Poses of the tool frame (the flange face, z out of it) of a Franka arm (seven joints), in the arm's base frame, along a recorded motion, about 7 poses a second.
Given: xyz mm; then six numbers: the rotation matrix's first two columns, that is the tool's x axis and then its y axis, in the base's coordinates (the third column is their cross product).
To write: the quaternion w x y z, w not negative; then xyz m. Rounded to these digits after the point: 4 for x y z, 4 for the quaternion.
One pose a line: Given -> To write
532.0 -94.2 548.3 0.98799 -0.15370 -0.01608 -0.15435 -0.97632 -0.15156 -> 0.0764 -0.9941 0.0775 0.0021 0.5320 -0.0942 0.5483
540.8 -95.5 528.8 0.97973 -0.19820 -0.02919 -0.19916 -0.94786 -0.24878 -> 0.1262 -0.9869 0.1007 0.0019 0.5408 -0.0955 0.5288
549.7 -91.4 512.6 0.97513 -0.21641 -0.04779 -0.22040 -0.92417 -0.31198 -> 0.1597 -0.9808 0.1113 0.0062 0.5497 -0.0914 0.5126
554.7 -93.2 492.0 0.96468 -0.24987 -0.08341 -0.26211 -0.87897 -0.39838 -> 0.2075 -0.9692 0.1321 0.0148 0.5547 -0.0932 0.4920
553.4 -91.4 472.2 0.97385 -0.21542 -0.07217 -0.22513 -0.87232 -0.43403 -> 0.2256 -0.9675 0.1138 0.0108 0.5534 -0.0914 0.4722
